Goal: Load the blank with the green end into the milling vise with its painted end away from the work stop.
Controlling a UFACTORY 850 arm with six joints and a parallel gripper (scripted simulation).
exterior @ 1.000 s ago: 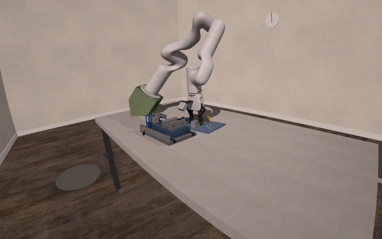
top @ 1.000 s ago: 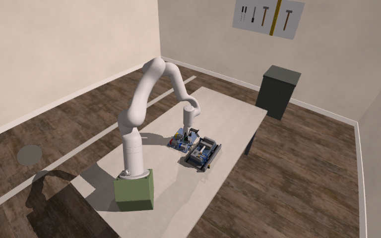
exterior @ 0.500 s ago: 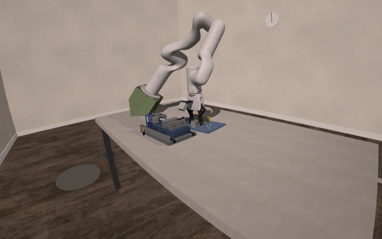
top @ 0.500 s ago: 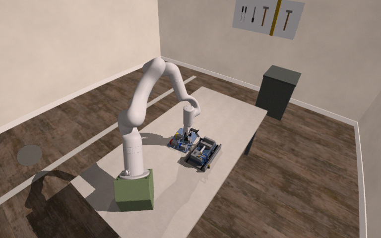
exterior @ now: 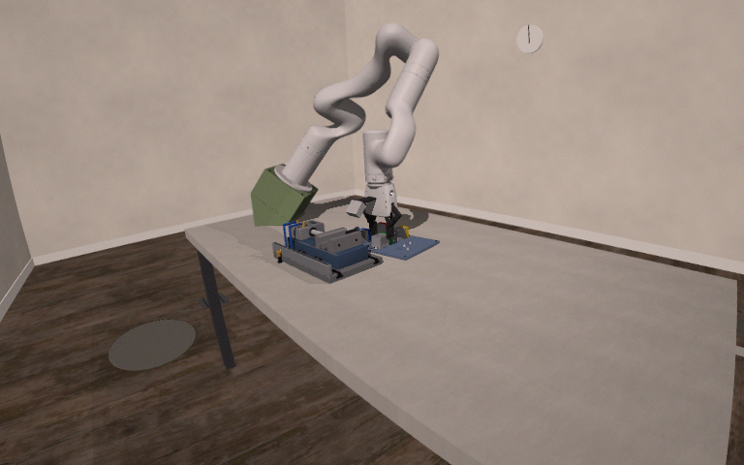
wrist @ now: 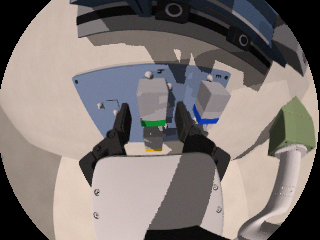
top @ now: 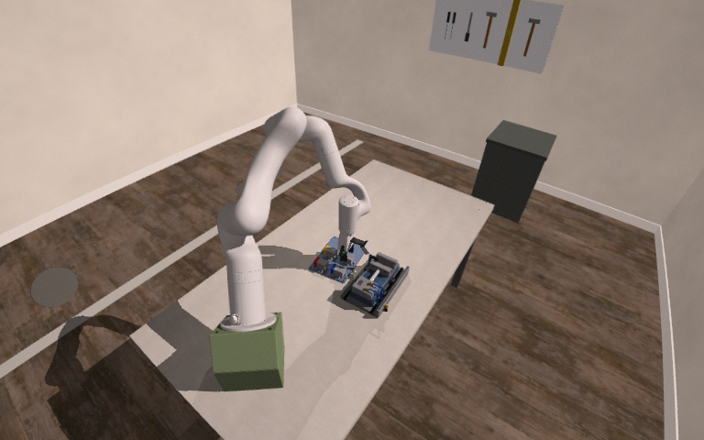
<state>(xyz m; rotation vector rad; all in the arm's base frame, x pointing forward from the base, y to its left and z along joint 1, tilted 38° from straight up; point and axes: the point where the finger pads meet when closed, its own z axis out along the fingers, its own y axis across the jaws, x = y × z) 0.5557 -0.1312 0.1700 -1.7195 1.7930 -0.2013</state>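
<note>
Right now my hand is 3 cm above the green-ended blank. Also, from my hand: blue infeed plate 5 cm to the left, 5 cm below; yellow-ended blank 9 cm to the left, 3 cm below, 1 cm behind; blue-ended blank 9 cm behind, 3 cm below, 1 cm to the right.
</note>
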